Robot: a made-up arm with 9 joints. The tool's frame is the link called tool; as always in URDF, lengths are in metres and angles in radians. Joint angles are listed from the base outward.
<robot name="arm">
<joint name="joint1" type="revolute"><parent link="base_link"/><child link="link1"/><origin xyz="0.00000 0.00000 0.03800" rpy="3.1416 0.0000 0.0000"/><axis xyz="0 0 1"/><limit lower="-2.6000" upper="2.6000"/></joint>
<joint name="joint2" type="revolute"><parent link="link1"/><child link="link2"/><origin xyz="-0.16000 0.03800 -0.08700" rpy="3.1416 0.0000 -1.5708"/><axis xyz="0 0 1"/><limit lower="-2.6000" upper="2.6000"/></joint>
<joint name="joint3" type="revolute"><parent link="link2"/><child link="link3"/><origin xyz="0.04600 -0.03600 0.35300" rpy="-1.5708 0.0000 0.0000"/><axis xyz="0 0 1"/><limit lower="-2.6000" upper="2.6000"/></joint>
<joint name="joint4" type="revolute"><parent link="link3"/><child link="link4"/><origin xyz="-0.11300 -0.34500 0.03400" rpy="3.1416 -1.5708 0.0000"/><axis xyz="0 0 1"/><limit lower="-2.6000" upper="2.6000"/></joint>
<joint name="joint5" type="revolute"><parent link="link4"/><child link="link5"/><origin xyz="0.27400 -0.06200 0.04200" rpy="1.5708 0.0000 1.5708"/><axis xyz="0 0 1"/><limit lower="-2.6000" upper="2.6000"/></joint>
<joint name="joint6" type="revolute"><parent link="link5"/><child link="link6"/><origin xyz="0.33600 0.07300 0.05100" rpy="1.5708 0.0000 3.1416"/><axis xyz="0 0 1"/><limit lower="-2.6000" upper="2.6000"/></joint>
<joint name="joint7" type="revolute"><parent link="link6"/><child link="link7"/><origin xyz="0.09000 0.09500 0.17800" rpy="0.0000 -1.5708 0.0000"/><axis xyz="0 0 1"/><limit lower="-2.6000" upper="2.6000"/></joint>
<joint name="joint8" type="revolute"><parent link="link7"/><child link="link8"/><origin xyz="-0.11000 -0.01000 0.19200" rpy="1.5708 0.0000 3.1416"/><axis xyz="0 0 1"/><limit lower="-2.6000" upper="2.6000"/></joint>
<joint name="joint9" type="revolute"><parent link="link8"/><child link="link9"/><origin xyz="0.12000 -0.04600 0.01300" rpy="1.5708 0.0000 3.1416"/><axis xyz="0 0 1"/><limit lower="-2.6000" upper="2.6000"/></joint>
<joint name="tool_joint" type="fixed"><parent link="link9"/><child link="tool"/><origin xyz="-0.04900 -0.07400 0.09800" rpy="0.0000 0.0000 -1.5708"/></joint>
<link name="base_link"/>
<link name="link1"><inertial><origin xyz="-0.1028 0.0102 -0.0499"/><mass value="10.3"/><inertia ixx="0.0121" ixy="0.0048" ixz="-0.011" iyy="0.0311" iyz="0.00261" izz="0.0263"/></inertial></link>
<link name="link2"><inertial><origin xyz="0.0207 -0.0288 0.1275"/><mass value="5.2"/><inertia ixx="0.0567" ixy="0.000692" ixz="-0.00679" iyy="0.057" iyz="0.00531" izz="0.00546"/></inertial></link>
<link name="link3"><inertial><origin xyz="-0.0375 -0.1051 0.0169"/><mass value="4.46"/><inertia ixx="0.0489" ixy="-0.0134" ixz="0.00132" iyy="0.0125" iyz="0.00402" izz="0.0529"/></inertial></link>
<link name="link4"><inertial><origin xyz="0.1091 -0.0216 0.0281"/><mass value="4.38"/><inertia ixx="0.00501" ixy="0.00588" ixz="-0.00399" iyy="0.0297" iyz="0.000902" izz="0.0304"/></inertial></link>
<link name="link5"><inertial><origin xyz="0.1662 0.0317 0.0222"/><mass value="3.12"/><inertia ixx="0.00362" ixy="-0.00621" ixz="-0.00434" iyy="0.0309" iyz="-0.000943" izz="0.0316"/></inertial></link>
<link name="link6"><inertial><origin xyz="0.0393 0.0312 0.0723"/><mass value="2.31"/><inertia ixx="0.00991" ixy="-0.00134" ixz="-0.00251" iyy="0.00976" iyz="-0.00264" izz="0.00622"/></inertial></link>
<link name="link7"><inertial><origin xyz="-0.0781 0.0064 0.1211"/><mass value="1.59"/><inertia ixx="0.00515" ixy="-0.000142" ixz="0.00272" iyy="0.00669" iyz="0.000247" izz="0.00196"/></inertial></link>
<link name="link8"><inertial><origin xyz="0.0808 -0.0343 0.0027"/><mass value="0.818"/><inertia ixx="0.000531" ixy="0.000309" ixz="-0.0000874" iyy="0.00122" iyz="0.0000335" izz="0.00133"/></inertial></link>
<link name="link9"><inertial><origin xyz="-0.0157 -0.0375 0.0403"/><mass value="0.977"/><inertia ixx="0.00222" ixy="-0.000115" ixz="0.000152" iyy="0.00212" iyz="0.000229" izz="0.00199"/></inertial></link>
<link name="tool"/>
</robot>
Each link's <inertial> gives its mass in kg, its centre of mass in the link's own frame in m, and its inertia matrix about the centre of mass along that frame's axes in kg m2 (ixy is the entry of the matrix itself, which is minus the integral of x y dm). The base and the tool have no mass. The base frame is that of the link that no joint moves.
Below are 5 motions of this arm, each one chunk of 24 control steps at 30 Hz.
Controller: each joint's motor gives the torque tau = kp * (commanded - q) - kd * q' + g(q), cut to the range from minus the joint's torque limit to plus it. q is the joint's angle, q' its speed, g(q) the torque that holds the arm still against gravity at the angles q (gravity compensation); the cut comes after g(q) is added. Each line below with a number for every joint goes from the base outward.
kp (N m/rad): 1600 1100 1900 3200 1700 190 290 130 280
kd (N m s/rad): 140 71 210 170 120 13 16 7.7 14
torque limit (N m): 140 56 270 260 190 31 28 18 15
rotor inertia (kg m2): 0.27 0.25 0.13 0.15 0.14 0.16 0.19 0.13 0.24
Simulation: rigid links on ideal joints. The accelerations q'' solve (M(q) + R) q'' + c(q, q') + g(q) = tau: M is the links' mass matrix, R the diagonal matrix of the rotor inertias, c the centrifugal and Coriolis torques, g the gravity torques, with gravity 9.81 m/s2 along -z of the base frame. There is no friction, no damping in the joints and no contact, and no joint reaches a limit. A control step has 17 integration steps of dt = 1/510 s. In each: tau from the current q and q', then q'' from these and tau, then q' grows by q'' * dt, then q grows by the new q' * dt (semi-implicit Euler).
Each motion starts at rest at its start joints. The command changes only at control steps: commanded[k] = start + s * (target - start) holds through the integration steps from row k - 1 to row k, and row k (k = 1, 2, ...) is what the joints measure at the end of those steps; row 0 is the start. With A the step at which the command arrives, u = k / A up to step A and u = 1 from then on. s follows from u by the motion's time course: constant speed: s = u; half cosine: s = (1 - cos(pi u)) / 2; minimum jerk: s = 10 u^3 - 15 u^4 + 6 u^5; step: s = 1 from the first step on.
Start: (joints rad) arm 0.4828 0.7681 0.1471 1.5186 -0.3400 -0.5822 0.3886 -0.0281 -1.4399
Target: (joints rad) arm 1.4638 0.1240 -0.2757 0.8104 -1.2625 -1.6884 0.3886 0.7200 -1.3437
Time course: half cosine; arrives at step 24
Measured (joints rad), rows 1 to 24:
1: 0.4840 0.7675 0.1471 1.5173 -0.3411 -0.5836 0.3892 -0.0273 -1.4397
2: 0.4884 0.7649 0.1468 1.5124 -0.3454 -0.5892 0.3906 -0.0236 -1.4390
3: 0.4978 0.7588 0.1453 1.5028 -0.3547 -0.6014 0.3921 -0.0154 -1.4376
4: 0.5133 0.7481 0.1417 1.4881 -0.3702 -0.6213 0.3933 -0.0014 -1.4355
5: 0.5353 0.7322 0.1352 1.4683 -0.3924 -0.6489 0.3942 0.0189 -1.4326
6: 0.5641 0.7110 0.1255 1.4438 -0.4214 -0.6841 0.3951 0.0455 -1.4291
7: 0.5995 0.6849 0.1123 1.4149 -0.4570 -0.7261 0.3963 0.0780 -1.4248
8: 0.6409 0.6546 0.0957 1.3820 -0.4986 -0.7745 0.3978 0.1156 -1.4199
9: 0.6875 0.6207 0.0758 1.3455 -0.5456 -0.8284 0.3997 0.1575 -1.4145
10: 0.7384 0.5842 0.0529 1.3060 -0.5970 -0.8872 0.4019 0.2025 -1.4087
11: 0.7925 0.5460 0.0274 1.2640 -0.6521 -0.9501 0.4040 0.2497 -1.4025
12: 0.8490 0.5066 0.0000 1.2200 -0.7097 -1.0160 0.4058 0.2979 -1.3962
13: 0.9070 0.4667 -0.0289 1.1749 -0.7689 -1.0841 0.4071 0.3464 -1.3899
14: 0.9656 0.4268 -0.0585 1.1293 -0.8287 -1.1533 0.4077 0.3942 -1.3836
15: 1.0243 0.3873 -0.0881 1.0840 -0.8879 -1.2224 0.4076 0.4406 -1.3775
16: 1.0822 0.3484 -0.1170 1.0398 -0.9457 -1.2905 0.4067 0.4851 -1.3717
17: 1.1388 0.3106 -0.1446 0.9975 -1.0010 -1.3563 0.4050 0.5271 -1.3662
18: 1.1934 0.2742 -0.1703 0.9579 -1.0527 -1.4187 0.4027 0.5661 -1.3613
19: 1.2452 0.2398 -0.1934 0.9218 -1.1001 -1.4767 0.3997 0.6015 -1.3569
20: 1.2933 0.2078 -0.2137 0.8898 -1.1423 -1.5291 0.3963 0.6329 -1.3532
21: 1.3370 0.1789 -0.2309 0.8625 -1.1786 -1.5751 0.3925 0.6600 -1.3501
22: 1.3753 0.1538 -0.2447 0.8405 -1.2085 -1.6136 0.3886 0.6821 -1.3477
23: 1.4073 0.1333 -0.2551 0.8241 -1.2313 -1.6440 0.3848 0.6989 -1.3461
24: 1.4321 0.1181 -0.2621 0.8137 -1.2469 -1.6654 0.3813 0.7099 -1.3453

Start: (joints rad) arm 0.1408 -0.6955 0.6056 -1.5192 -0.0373 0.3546 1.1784 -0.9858 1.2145
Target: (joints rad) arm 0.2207 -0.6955 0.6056 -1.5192 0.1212 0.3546 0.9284 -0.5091 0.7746
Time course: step
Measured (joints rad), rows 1 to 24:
1: 0.1571 -0.6816 0.6053 -1.5184 0.0139 0.3560 1.0936 -0.9149 1.1803
2: 0.1786 -0.6885 0.6057 -1.5197 0.0565 0.3558 1.0060 -0.7510 1.0784
3: 0.1948 -0.6954 0.6057 -1.5196 0.0835 0.3548 0.9645 -0.6208 0.9285
4: 0.2056 -0.6991 0.6056 -1.5192 0.0998 0.3546 0.9470 -0.5522 0.8272
5: 0.2121 -0.7001 0.6056 -1.5191 0.1093 0.3547 0.9390 -0.5228 0.7859
6: 0.2159 -0.6996 0.6056 -1.5191 0.1147 0.3547 0.9348 -0.5124 0.7745
7: 0.2179 -0.6986 0.6056 -1.5192 0.1176 0.3547 0.9322 -0.5095 0.7730
8: 0.2191 -0.6976 0.6056 -1.5192 0.1192 0.3546 0.9305 -0.5090 0.7736
9: 0.2197 -0.6969 0.6056 -1.5192 0.1201 0.3546 0.9295 -0.5090 0.7742
10: 0.2200 -0.6963 0.6056 -1.5192 0.1205 0.3546 0.9289 -0.5091 0.7745
11: 0.2203 -0.6960 0.6056 -1.5192 0.1208 0.3546 0.9286 -0.5091 0.7746
12: 0.2204 -0.6958 0.6056 -1.5192 0.1210 0.3546 0.9285 -0.5091 0.7746
13: 0.2205 -0.6957 0.6056 -1.5192 0.1210 0.3546 0.9284 -0.5091 0.7746
14: 0.2206 -0.6956 0.6056 -1.5192 0.1211 0.3546 0.9284 -0.5091 0.7746
15: 0.2206 -0.6956 0.6056 -1.5192 0.1211 0.3546 0.9284 -0.5091 0.7746
16: 0.2206 -0.6955 0.6056 -1.5192 0.1212 0.3546 0.9284 -0.5091 0.7746
17: 0.2207 -0.6955 0.6056 -1.5192 0.1212 0.3546 0.9284 -0.5091 0.7746
18: 0.2207 -0.6955 0.6056 -1.5192 0.1212 0.3546 0.9284 -0.5091 0.7746
19: 0.2207 -0.6955 0.6056 -1.5192 0.1212 0.3546 0.9284 -0.5091 0.7746
20: 0.2207 -0.6955 0.6056 -1.5192 0.1212 0.3546 0.9284 -0.5091 0.7746
21: 0.2207 -0.6955 0.6056 -1.5192 0.1212 0.3546 0.9284 -0.5091 0.7746
22: 0.2207 -0.6955 0.6056 -1.5192 0.1212 0.3546 0.9284 -0.5091 0.7746
23: 0.2207 -0.6955 0.6056 -1.5192 0.1212 0.3546 0.9284 -0.5091 0.7746
24: 0.2207 -0.6955 0.6056 -1.5192 0.1212 0.3546 0.9284 -0.5091 0.7746

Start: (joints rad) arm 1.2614 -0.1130 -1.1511 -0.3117 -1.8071 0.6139 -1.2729 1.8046 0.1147
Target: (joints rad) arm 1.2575 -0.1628 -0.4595 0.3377 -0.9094 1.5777 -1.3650 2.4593 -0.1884
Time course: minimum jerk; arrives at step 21
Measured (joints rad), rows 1 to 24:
1: 1.2615 -0.1131 -1.1510 -0.3115 -1.8069 0.6142 -1.2728 1.8047 0.1146
2: 1.2618 -0.1136 -1.1505 -0.3098 -1.8054 0.6165 -1.2726 1.8055 0.1138
3: 1.2628 -0.1152 -1.1485 -0.3048 -1.8006 0.6232 -1.2722 1.8086 0.1113
4: 1.2647 -0.1182 -1.1434 -0.2945 -1.7897 0.6369 -1.2721 1.8161 0.1061
5: 1.2672 -0.1226 -1.1336 -0.2774 -1.7706 0.6595 -1.2730 1.8298 0.0976
6: 1.2702 -0.1281 -1.1179 -0.2524 -1.7415 0.6920 -1.2755 1.8509 0.0853
7: 1.2730 -0.1343 -1.0953 -0.2195 -1.7017 0.7350 -1.2800 1.8800 0.0692
8: 1.2752 -0.1404 -1.0655 -0.1788 -1.6512 0.7880 -1.2865 1.9169 0.0496
9: 1.2763 -0.1461 -1.0284 -0.1315 -1.5909 0.8498 -1.2949 1.9608 0.0270
10: 1.2760 -0.1507 -0.9846 -0.0789 -1.5224 0.9190 -1.3048 2.0107 0.0022
11: 1.2741 -0.1539 -0.9350 -0.0229 -1.4478 0.9935 -1.3156 2.0651 -0.0241
12: 1.2706 -0.1553 -0.8809 0.0345 -1.3697 1.0715 -1.3265 2.1224 -0.0508
13: 1.2657 -0.1544 -0.8239 0.0913 -1.2909 1.1512 -1.3370 2.1807 -0.0771
14: 1.2598 -0.1515 -0.7659 0.1455 -1.2144 1.2307 -1.3465 2.2379 -0.1020
15: 1.2533 -0.1467 -0.7089 0.1952 -1.1428 1.3080 -1.3547 2.2918 -0.1247
16: 1.2469 -0.1410 -0.6551 0.2388 -1.0785 1.3805 -1.3613 2.3399 -0.1445
17: 1.2415 -0.1355 -0.6063 0.2749 -1.0237 1.4456 -1.3663 2.3804 -0.1608
18: 1.2378 -0.1317 -0.5641 0.3029 -0.9797 1.5003 -1.3697 2.4124 -0.1732
19: 1.2364 -0.1307 -0.5296 0.3223 -0.9469 1.5424 -1.3716 2.4354 -0.1818
20: 1.2374 -0.1328 -0.5032 0.3338 -0.9249 1.5708 -1.3721 2.4503 -0.1868
21: 1.2404 -0.1378 -0.4845 0.3390 -0.9123 1.5861 -1.3716 2.4585 -0.1890
22: 1.2449 -0.1448 -0.4725 0.3403 -0.9064 1.5911 -1.3703 2.4621 -0.1896
23: 1.2498 -0.1525 -0.4654 0.3397 -0.9045 1.5895 -1.3688 2.4633 -0.1894
24: 1.2544 -0.1593 -0.4616 0.3385 -0.9047 1.5850 -1.3674 2.4633 -0.1890

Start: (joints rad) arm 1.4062 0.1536 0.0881 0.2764 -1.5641 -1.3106 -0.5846 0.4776 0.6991
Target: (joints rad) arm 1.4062 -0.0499 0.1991 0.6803 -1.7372 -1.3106 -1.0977 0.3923 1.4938
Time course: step
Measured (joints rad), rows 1 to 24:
1: 1.3947 0.1079 0.0946 0.4028 -1.6491 -1.2958 -0.5863 0.4448 0.7296
2: 1.3852 0.0571 0.1148 0.5368 -1.6814 -1.2796 -0.6561 0.4236 0.8242
3: 1.3877 0.0180 0.1377 0.6086 -1.6985 -1.2759 -0.8358 0.4157 0.9881
4: 1.3975 -0.0153 0.1596 0.6465 -1.7094 -1.2872 -0.9901 0.4094 1.2128
5: 1.4079 -0.0387 0.1785 0.6660 -1.7162 -1.3030 -1.0685 0.4018 1.4034
6: 1.4150 -0.0522 0.1919 0.6751 -1.7213 -1.3153 -1.0987 0.3951 1.5258
7: 1.4181 -0.0581 0.1998 0.6790 -1.7253 -1.3216 -1.1067 0.3910 1.5794
8: 1.4181 -0.0591 0.2035 0.6803 -1.7286 -1.3226 -1.1065 0.3896 1.5654
9: 1.4163 -0.0576 0.2043 0.6806 -1.7313 -1.3205 -1.1038 0.3897 1.5273
10: 1.4138 -0.0552 0.2036 0.6804 -1.7334 -1.3172 -1.1010 0.3906 1.5049
11: 1.4113 -0.0529 0.2023 0.6803 -1.7349 -1.3140 -1.0990 0.3915 1.4962
12: 1.4092 -0.0511 0.2010 0.6802 -1.7359 -1.3117 -1.0978 0.3922 1.4938
13: 1.4076 -0.0499 0.1999 0.6802 -1.7366 -1.3103 -1.0973 0.3926 1.4935
14: 1.4066 -0.0493 0.1992 0.6802 -1.7369 -1.3097 -1.0971 0.3927 1.4936
15: 1.4061 -0.0491 0.1988 0.6802 -1.7371 -1.3096 -1.0972 0.3927 1.4937
16: 1.4058 -0.0491 0.1986 0.6802 -1.7372 -1.3097 -1.0973 0.3926 1.4938
17: 1.4058 -0.0493 0.1986 0.6802 -1.7372 -1.3100 -1.0974 0.3925 1.4938
18: 1.4059 -0.0495 0.1987 0.6803 -1.7372 -1.3102 -1.0975 0.3924 1.4938
19: 1.4060 -0.0497 0.1988 0.6803 -1.7372 -1.3104 -1.0976 0.3923 1.4938
20: 1.4061 -0.0498 0.1989 0.6803 -1.7372 -1.3105 -1.0977 0.3923 1.4938
21: 1.4062 -0.0499 0.1990 0.6803 -1.7372 -1.3106 -1.0977 0.3923 1.4938
22: 1.4062 -0.0499 0.1990 0.6803 -1.7372 -1.3107 -1.0977 0.3923 1.4938
23: 1.4062 -0.0499 0.1991 0.6803 -1.7372 -1.3107 -1.0977 0.3923 1.4938
24: 1.4062 -0.0499 0.1991 0.6803 -1.7372 -1.3107 -1.0977 0.3923 1.4938

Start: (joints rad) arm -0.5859 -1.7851 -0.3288 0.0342 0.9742 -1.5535 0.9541 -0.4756 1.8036
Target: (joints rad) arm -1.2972 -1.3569 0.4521 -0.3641 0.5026 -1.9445 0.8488 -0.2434 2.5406
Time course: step
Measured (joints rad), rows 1 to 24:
1: -0.6483 -1.7293 -0.1774 -0.1271 0.7855 -1.6144 0.9190 -0.4257 1.8373
2: -0.8274 -1.7112 -0.0027 -0.2390 0.6858 -1.7467 0.9037 -0.3349 1.9332
3: -0.9792 -1.6854 0.1261 -0.3024 0.6265 -1.8411 0.8928 -0.2783 2.0932
4: -1.0791 -1.6219 0.2201 -0.3342 0.5876 -1.8935 0.8836 -0.2528 2.3042
5: -1.1467 -1.5280 0.2876 -0.3498 0.5605 -1.9194 0.8772 -0.2435 2.4671
6: -1.2005 -1.4426 0.3323 -0.3586 0.5387 -1.9311 0.8677 -0.2347 2.5590
7: -1.2397 -1.3790 0.3625 -0.3630 0.5230 -1.9372 0.8561 -0.2282 2.5818
8: -1.2663 -1.3359 0.3839 -0.3653 0.5128 -1.9406 0.8478 -0.2262 2.5652
9: -1.2843 -1.3145 0.3993 -0.3665 0.5065 -1.9425 0.8431 -0.2266 2.5507
10: -1.2956 -1.3143 0.4108 -0.3670 0.5028 -1.9435 0.8408 -0.2279 2.5440
11: -1.2996 -1.3244 0.4205 -0.3663 0.5017 -1.9442 0.8415 -0.2316 2.5416
12: -1.2995 -1.3366 0.4287 -0.3654 0.5020 -1.9445 0.8443 -0.2363 2.5409
13: -1.2978 -1.3472 0.4354 -0.3647 0.5027 -1.9445 0.8473 -0.2404 2.5406
14: -1.2962 -1.3546 0.4405 -0.3642 0.5033 -1.9444 0.8494 -0.2432 2.5404
15: -1.2951 -1.3588 0.4442 -0.3640 0.5037 -1.9444 0.8504 -0.2447 2.5404
16: -1.2948 -1.3604 0.4468 -0.3639 0.5038 -1.9443 0.8506 -0.2451 2.5404
17: -1.2949 -1.3604 0.4485 -0.3639 0.5036 -1.9444 0.8503 -0.2449 2.5405
18: -1.2954 -1.3595 0.4496 -0.3640 0.5034 -1.9444 0.8499 -0.2445 2.5405
19: -1.2959 -1.3585 0.4503 -0.3641 0.5031 -1.9444 0.8494 -0.2440 2.5405
20: -1.2964 -1.3577 0.4508 -0.3641 0.5029 -1.9445 0.8491 -0.2436 2.5406
21: -1.2968 -1.3571 0.4511 -0.3641 0.5028 -1.9445 0.8488 -0.2434 2.5406
22: -1.2970 -1.3567 0.4513 -0.3641 0.5027 -1.9445 0.8487 -0.2433 2.5406
23: -1.2972 -1.3566 0.4515 -0.3641 0.5026 -1.9445 0.8487 -0.2432 2.5406
24: -1.2972 -1.3566 0.4517 -0.3641 0.5026 -1.9445 0.8487 -0.2433 2.5406

